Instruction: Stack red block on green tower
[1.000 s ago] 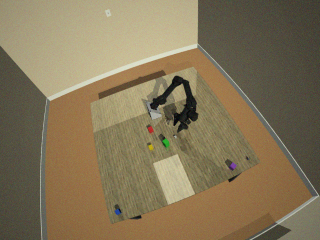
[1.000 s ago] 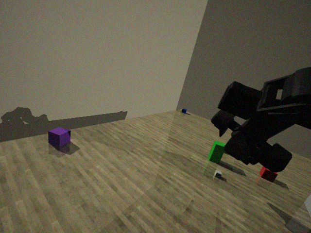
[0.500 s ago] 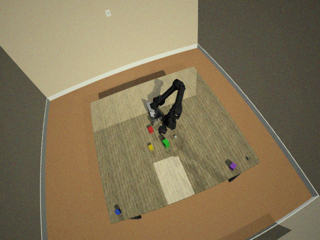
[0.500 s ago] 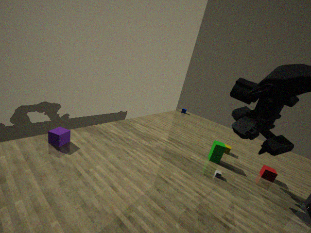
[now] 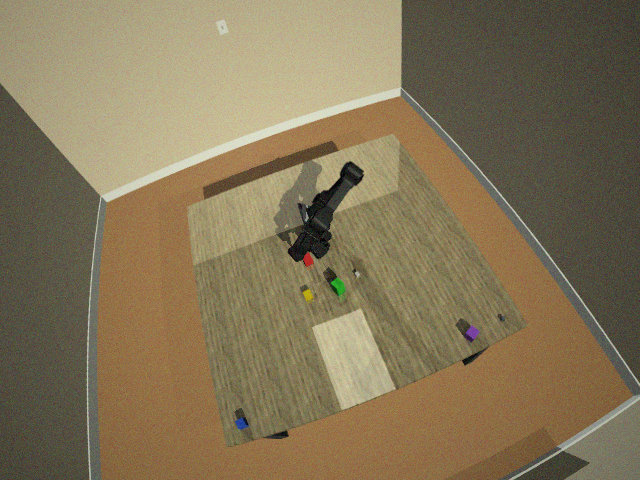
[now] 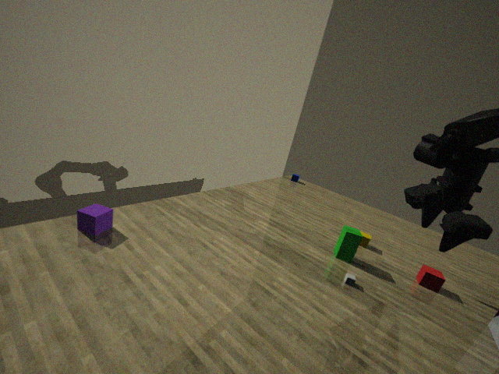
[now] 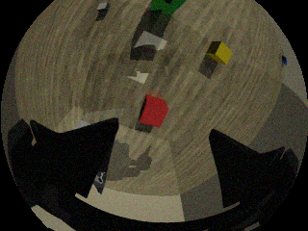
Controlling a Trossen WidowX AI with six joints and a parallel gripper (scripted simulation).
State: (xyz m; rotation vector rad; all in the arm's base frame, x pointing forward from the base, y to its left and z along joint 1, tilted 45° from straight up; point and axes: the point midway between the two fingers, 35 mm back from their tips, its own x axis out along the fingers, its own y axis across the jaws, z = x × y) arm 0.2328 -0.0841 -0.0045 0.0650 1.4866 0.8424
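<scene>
The red block is 4 cm behind my gripper tip, 1 cm to the right of it and 10 cm below it. Also, from my gripper tip: yellow block: 13 cm ahead, 6 cm to the right, 10 cm below; blue block: 59 cm ahead, 44 cm to the right, 10 cm below; small white cube: 10 cm ahead, 17 cm to the left, 11 cm below.
</scene>
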